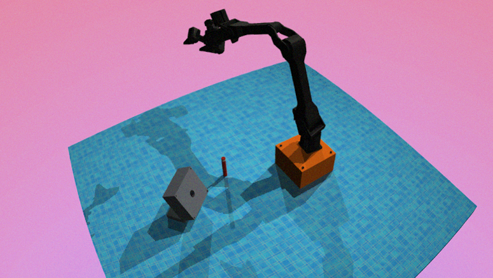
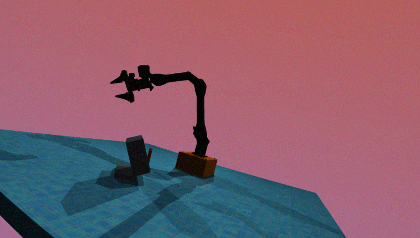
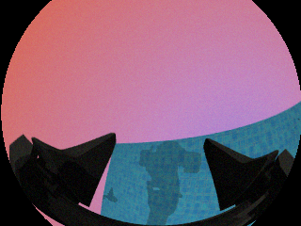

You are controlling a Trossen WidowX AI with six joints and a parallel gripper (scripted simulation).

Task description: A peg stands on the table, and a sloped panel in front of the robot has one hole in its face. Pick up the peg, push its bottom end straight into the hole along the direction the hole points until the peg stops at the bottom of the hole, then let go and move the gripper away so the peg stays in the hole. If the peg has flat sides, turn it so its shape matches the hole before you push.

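Right now my gripper tip is 420 mm to the right of the red round peg, 250 mm above it and 50 mm short of it. The rest, counted from my gripper tip: grey sloped panel 520 mm to the left, 230 mm below, 210 mm ahead.
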